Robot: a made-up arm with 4 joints.
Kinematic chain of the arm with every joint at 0, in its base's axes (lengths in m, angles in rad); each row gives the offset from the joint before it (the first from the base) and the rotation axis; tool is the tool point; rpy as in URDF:
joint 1: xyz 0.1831 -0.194 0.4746 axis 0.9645 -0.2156 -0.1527
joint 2: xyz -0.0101 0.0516 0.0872 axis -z
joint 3: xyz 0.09 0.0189 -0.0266 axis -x
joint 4: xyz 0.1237 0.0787 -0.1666 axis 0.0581 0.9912 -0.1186
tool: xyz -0.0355 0.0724 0.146 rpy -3.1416 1.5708 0
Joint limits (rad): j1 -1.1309..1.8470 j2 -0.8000..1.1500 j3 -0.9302..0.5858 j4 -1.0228..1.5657
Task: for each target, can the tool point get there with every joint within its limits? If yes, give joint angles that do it. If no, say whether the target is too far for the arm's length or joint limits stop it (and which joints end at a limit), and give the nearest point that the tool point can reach.
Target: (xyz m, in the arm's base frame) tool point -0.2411 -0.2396 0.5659
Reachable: no: joint limits stop it (at a limit: joint 1, joint 2, joint 3, joint 4) | nearest point 0.0116 -0.2888 0.6838 | short by 0.283 m
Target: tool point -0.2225 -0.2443 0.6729
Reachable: no: joint limits stop it (at a limit: joint 1, joint 2, joint 3, joint 4) | nearest point 0.0116 -0.2888 0.6838 | short by 0.239 m
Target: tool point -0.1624 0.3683 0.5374
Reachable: no: too far | nearest point 0.0611 0.0643 0.4978 | short by 0.379 m
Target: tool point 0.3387 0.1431 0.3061
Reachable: yes | joints -0.6070 -0.4906 -0.4011 0.9837
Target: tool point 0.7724 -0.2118 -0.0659
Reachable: no: too far | nearest point 0.4840 -0.1593 0.1889 | short by 0.388 m
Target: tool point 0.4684 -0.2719 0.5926
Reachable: yes | joints 0.6277 0.6463 -0.4071 0.5921
